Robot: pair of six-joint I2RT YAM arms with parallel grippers.
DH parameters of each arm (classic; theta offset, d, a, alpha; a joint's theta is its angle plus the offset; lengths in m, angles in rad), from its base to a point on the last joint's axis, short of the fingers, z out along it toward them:
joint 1: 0 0.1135 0.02 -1.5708
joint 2: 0 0 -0.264 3.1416
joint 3: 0.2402 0 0.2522 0
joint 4: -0.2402 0 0.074 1.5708
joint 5: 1.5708 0 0 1.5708
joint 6: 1.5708 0.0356 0 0
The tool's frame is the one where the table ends.
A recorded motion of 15 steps. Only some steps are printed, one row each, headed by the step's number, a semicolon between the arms.
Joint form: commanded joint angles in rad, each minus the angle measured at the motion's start. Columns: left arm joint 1, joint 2, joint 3, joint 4, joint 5, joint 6; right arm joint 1, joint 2, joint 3, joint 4, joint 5, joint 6.
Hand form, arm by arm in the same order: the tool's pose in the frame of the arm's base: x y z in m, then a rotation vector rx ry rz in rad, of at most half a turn. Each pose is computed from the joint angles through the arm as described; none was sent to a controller.
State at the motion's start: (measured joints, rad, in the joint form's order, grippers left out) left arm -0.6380 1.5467 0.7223 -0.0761 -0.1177 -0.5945; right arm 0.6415 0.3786 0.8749 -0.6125 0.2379 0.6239
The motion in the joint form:
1: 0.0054 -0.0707 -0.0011 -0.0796 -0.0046 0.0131; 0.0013 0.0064 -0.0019 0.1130 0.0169 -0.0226
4: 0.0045 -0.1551 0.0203 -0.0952 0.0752 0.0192; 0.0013 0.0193 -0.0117 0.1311 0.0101 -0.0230
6: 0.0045 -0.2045 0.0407 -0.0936 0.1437 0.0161; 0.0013 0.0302 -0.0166 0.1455 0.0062 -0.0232
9: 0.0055 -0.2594 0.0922 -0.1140 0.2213 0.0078; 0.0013 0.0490 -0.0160 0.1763 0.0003 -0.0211
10: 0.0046 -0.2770 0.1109 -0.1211 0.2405 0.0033; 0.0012 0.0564 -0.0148 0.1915 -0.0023 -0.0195
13: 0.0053 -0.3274 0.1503 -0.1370 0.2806 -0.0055; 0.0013 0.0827 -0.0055 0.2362 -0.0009 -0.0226
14: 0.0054 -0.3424 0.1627 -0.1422 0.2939 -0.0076; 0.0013 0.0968 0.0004 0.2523 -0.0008 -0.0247
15: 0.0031 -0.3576 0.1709 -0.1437 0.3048 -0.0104; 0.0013 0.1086 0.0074 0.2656 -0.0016 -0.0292
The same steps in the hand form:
1: 0.2297 -0.1630 0.1658 0.0116 2.5085 -0.3641; 0.0630 0.0360 0.3792 0.1718 1.6263 0.7657
4: 0.2258 -0.1640 0.1929 0.0509 2.4532 -0.5063; 0.0670 0.0392 0.3776 0.1656 1.6321 0.7684
6: 0.2237 -0.1655 0.2122 0.0800 2.4062 -0.6232; 0.0699 0.0416 0.3770 0.1622 1.6343 0.7706
9: 0.2219 -0.1672 0.2415 0.1130 2.3427 -0.7547; 0.0737 0.0447 0.3794 0.1605 1.6232 0.7827
10: 0.2208 -0.1676 0.2517 0.1212 2.3188 -0.7919; 0.0751 0.0459 0.3809 0.1606 1.6149 0.7901
13: 0.2162 -0.1657 0.2766 0.1388 2.2539 -0.8720; 0.0796 0.0492 0.3867 0.1618 1.5875 0.7995
14: 0.2144 -0.1650 0.2842 0.1463 2.2341 -0.8964; 0.0819 0.0509 0.3893 0.1609 1.5797 0.8014
15: 0.2121 -0.1644 0.2907 0.1544 2.2145 -0.9195; 0.0836 0.0522 0.3920 0.1575 1.5713 0.8023

